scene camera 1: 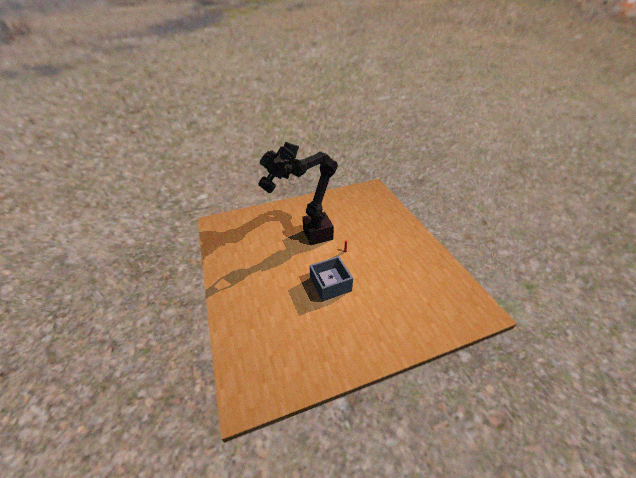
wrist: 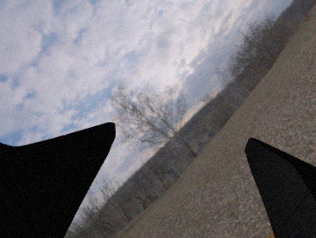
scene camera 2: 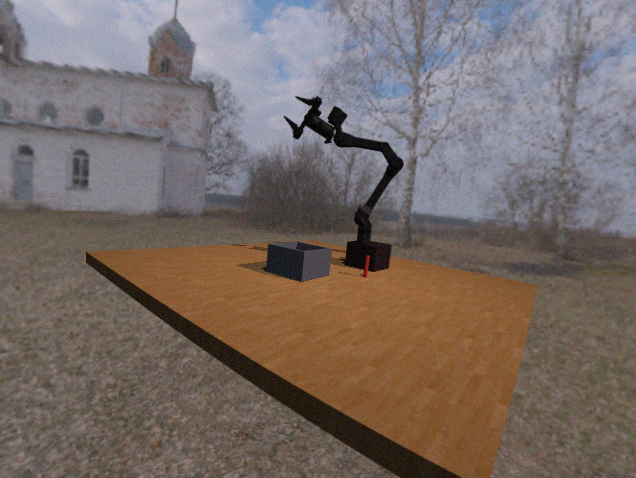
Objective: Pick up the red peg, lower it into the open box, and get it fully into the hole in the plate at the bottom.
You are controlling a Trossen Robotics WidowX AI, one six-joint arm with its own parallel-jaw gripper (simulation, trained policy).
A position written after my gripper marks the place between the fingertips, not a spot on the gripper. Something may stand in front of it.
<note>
In view: my gripper (scene camera 1: 267, 172) and a box (scene camera 2: 299, 261).
The box shows as well in scene camera 1 (scene camera 1: 336, 289). My gripper shows as well in the wrist view (wrist: 182, 137) and in scene camera 2 (scene camera 2: 289, 106). The wrist view does not show the box: it is out of frame.
</note>
